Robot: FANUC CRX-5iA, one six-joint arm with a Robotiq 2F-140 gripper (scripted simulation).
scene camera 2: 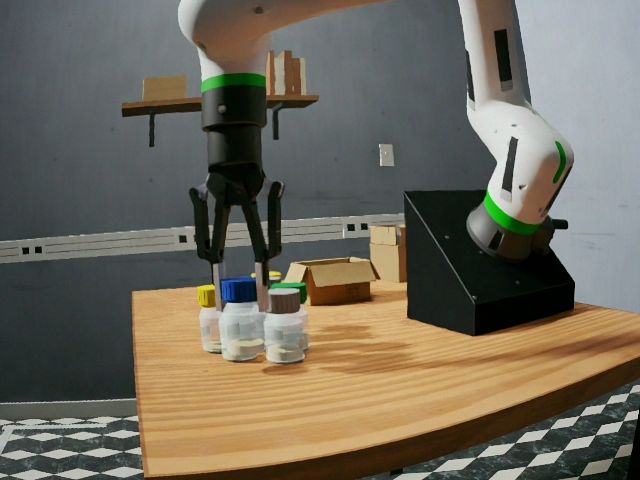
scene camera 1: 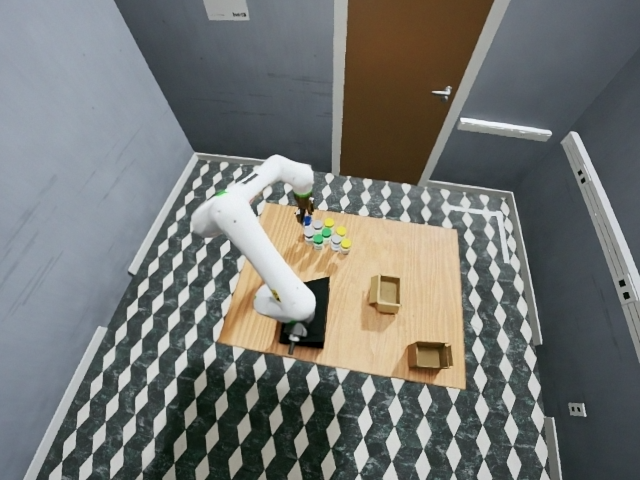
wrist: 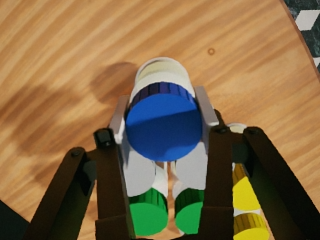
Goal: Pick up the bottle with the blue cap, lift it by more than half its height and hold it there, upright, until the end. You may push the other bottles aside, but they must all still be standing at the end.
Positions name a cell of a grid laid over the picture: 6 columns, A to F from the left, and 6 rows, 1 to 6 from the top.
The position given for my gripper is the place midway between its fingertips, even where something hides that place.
I see my gripper (scene camera 2: C4), a bottle (scene camera 2: C5) and a box (scene camera 2: D4).
The bottle is seen too in the wrist view (wrist: D4). The box is seen too in scene camera 1 (scene camera 1: D5). My gripper also shows in the wrist view (wrist: D3). The wrist view misses the box: it is out of frame.
